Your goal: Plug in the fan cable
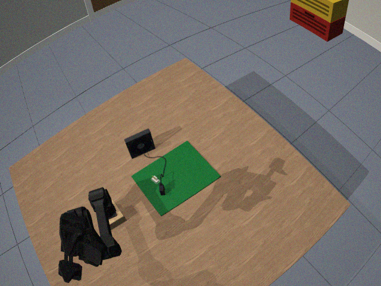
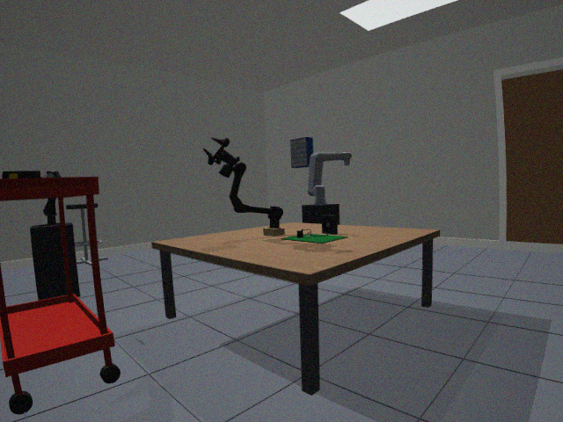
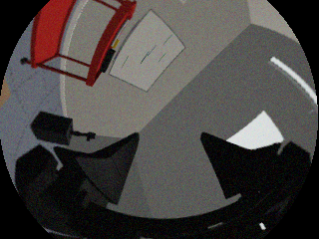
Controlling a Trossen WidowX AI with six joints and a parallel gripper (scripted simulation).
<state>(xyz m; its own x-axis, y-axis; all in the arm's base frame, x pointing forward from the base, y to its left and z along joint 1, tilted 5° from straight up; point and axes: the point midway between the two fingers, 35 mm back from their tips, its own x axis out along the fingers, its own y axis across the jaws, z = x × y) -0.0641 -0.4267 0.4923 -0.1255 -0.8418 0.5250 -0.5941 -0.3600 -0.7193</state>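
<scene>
Now: the black plug 570 mm below my gripper tip, 420 mm to the left of it and 330 mm ahead of it. From my gripper tip the other things lie so: white four-pin header (590 mm below, 490 mm to the left, 320 mm ahead); then green board (600 mm below, 460 mm to the left, 400 mm ahead); then black fan (650 mm to the left, 530 mm below, 330 mm ahead).
</scene>
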